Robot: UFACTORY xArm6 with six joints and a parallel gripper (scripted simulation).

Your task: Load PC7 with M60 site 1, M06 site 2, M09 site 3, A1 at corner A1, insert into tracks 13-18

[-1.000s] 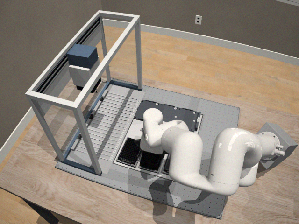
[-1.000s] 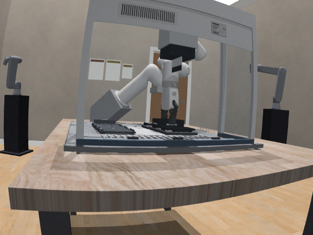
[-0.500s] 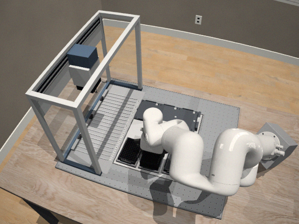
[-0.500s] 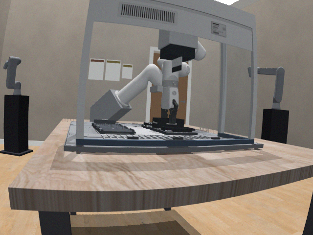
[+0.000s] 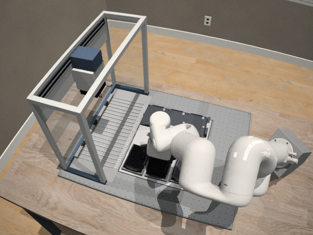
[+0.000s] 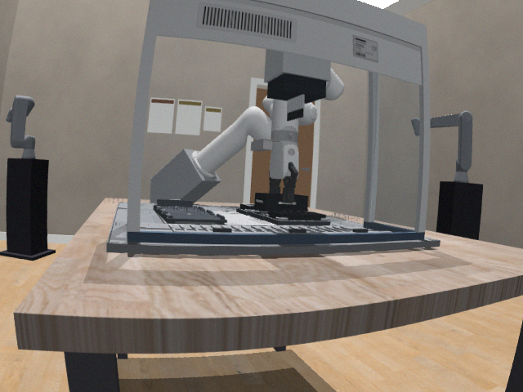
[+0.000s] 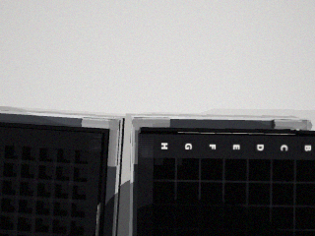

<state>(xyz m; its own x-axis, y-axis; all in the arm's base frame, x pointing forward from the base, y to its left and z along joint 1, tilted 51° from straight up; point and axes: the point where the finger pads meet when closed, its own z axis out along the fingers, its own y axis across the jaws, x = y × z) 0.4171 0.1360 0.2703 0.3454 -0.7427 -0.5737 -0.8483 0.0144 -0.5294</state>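
The nest S2 is 5 cm below my hand. Round my hand: plate carrier PC7 (10 cm ahead, 25 cm to the right, 4 cm below).
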